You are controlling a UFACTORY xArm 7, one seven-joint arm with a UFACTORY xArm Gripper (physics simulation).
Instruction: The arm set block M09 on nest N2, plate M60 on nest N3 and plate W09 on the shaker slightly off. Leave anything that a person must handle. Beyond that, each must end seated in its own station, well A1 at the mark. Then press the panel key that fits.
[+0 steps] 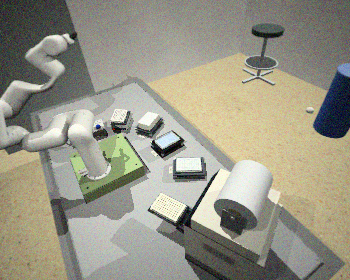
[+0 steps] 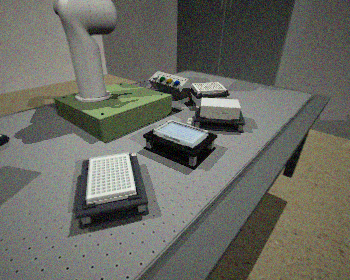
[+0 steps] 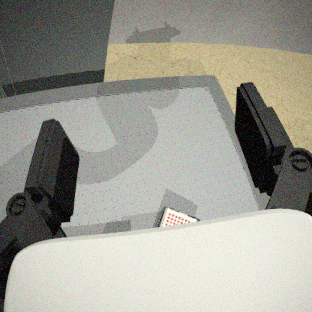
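My gripper (image 1: 73, 36) (image 3: 149, 120) is open and empty, raised high above the far end of the table. A white plate (image 1: 189, 164) (image 2: 111, 177) lies on a dark nest. A pale blue plate (image 1: 168, 140) (image 2: 181, 133) lies on the middle nest. A tall white block (image 1: 149, 120) (image 2: 220, 109) sits on another nest. A white plate (image 1: 120, 116) (image 2: 209, 88) lies on a dark station near the key panel (image 1: 100, 131) (image 2: 169, 84), which has green, yellow and blue keys. A plate with red wells (image 3: 177, 219) is partly hidden. Labels, A1 marks and exact seating cannot be read.
A cream plate (image 1: 170, 207) lies on the tray of a beige machine (image 1: 227, 210) with a white cylinder (image 1: 246, 192) on top. The arm's base stands on a green block (image 1: 122, 155) (image 2: 135, 112). A stool (image 1: 267, 31) and a blue cylinder (image 1: 335, 102) stand beyond the table.
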